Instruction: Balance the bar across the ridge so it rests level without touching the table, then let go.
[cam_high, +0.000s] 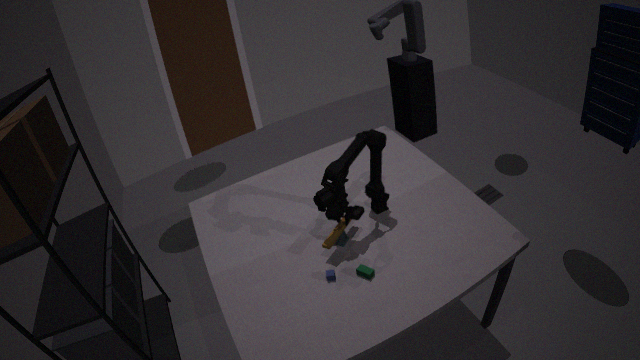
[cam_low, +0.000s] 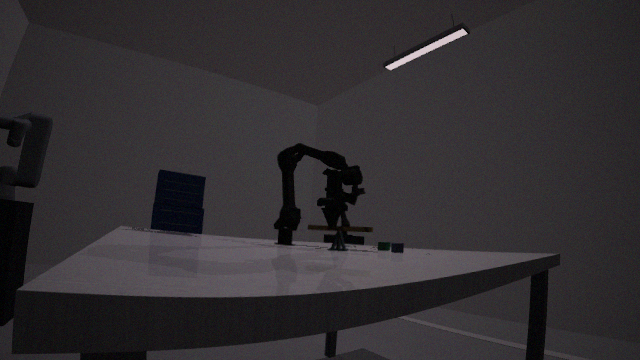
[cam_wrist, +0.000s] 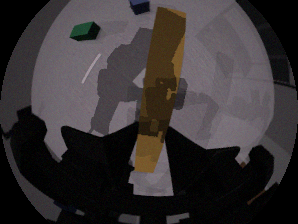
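The yellow bar lies 2 cm ahead of my gripper tip and 2 cm to the left of it. Also, from my gripper tip: blue cube 16 cm ahead, 18 cm to the left, 6 cm below; then green block 3 cm ahead, 25 cm to the left, 6 cm below.
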